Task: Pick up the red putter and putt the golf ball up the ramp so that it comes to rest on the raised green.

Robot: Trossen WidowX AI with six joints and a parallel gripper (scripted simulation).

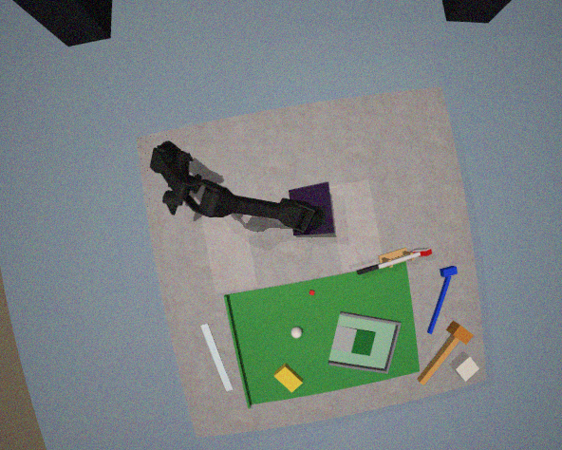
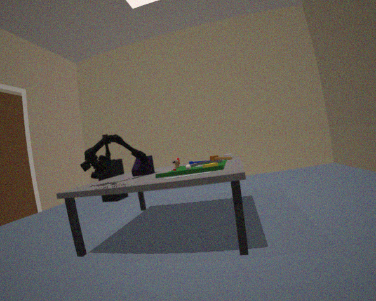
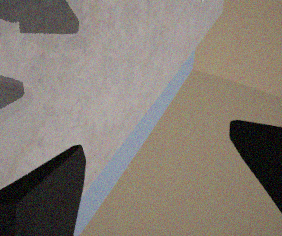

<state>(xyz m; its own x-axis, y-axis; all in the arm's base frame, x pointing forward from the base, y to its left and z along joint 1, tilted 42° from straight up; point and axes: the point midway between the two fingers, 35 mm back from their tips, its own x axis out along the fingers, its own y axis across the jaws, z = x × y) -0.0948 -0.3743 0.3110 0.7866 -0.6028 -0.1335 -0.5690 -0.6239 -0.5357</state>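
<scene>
Now: gripper tip 470 mm to the right of the red block, 360 mm short of it and 80 mm above it. Round my gripper tip: white bar 610 mm ahead, 90 mm below, 70 mm to the left; then yellow block 700 mm ahead, 350 mm to the left, 80 mm below; then green mat 550 mm ahead, 520 mm to the left, 90 mm below.
</scene>
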